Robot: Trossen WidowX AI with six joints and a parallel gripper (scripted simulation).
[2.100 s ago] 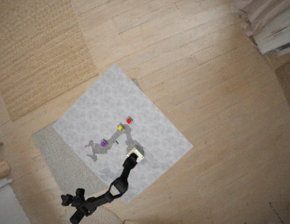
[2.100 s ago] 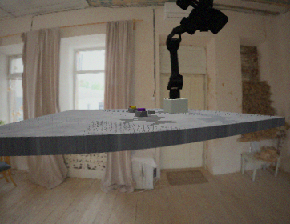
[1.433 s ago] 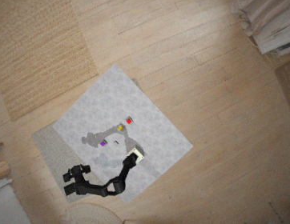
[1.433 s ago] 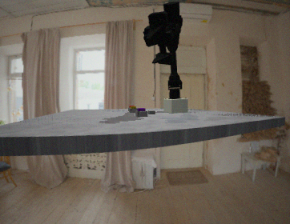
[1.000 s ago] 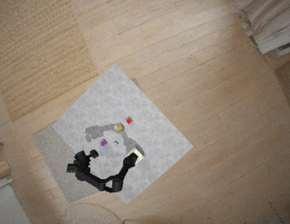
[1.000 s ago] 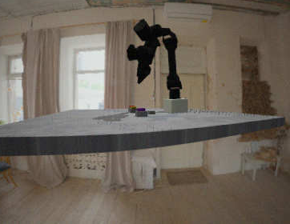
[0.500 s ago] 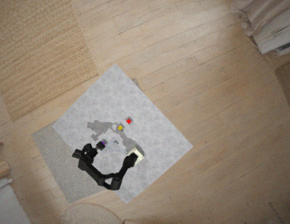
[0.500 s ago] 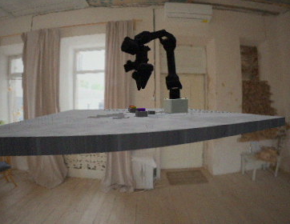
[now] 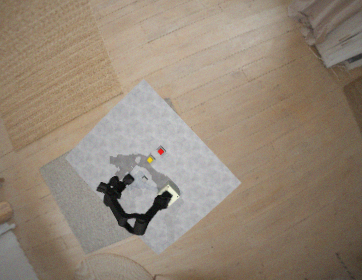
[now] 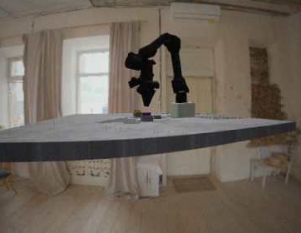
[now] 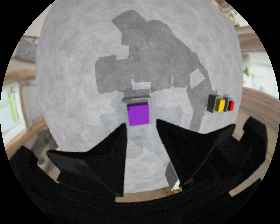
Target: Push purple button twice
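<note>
Right now my gripper tip is 3 cm above the purple button. From my gripper tip the other things lie so: red button 7 cm behind, 32 cm to the right, 3 cm below; small dark block 10 cm behind, 7 cm to the right, 6 cm below; yellow button 4 cm behind, 22 cm to the right, 3 cm below.
</note>
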